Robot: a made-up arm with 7 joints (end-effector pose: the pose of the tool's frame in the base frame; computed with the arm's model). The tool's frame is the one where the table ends.
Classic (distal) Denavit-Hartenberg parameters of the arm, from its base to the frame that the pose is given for. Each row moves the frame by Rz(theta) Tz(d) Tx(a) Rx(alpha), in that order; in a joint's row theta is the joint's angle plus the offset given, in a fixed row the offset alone. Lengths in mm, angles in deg.
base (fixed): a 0  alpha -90  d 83  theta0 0
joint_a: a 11.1  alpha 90  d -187.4  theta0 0
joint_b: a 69.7  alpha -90  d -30.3  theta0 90
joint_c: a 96.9  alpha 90  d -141.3  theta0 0
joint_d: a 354.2  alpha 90  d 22.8  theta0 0
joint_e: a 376.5  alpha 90  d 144.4  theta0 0
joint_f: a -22.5  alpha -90  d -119.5  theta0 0
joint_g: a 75.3  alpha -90  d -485  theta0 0
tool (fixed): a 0  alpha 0  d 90.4  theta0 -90
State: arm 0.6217 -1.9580 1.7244 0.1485 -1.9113 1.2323 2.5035
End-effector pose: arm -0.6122 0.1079 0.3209 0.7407 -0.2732 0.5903 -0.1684
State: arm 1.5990 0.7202 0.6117 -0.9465 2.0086 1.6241 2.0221
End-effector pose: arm 0.5980 0.2040 0.3438 0.0536 -0.1942 0.2739 0.9404
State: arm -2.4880 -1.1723 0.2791 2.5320 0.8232 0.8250 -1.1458
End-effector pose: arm -0.1426 -0.1136 -0.8011 0.5347 -0.5036 -0.6587 -0.1629
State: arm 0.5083 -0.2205 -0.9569 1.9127 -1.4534 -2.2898 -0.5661
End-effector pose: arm -0.2243 0.0818 0.5138 0.1072 0.5794 0.3110 -0.7457
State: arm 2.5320 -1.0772 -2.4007 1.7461 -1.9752 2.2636 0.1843
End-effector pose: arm 0.4383 0.0828 -0.6645 0.3079 -0.3888 -0.6672 -0.5558
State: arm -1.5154 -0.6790 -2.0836 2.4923 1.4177 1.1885 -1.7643
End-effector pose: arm 0.6533 -0.5297 -0.4029 0.1274 -0.3442 -0.9286 -0.0540
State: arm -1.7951 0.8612 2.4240 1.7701 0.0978 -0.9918 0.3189
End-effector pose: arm 0.2176 -0.0913 -0.1894 0.6689 -0.4996 0.4733 -0.2811
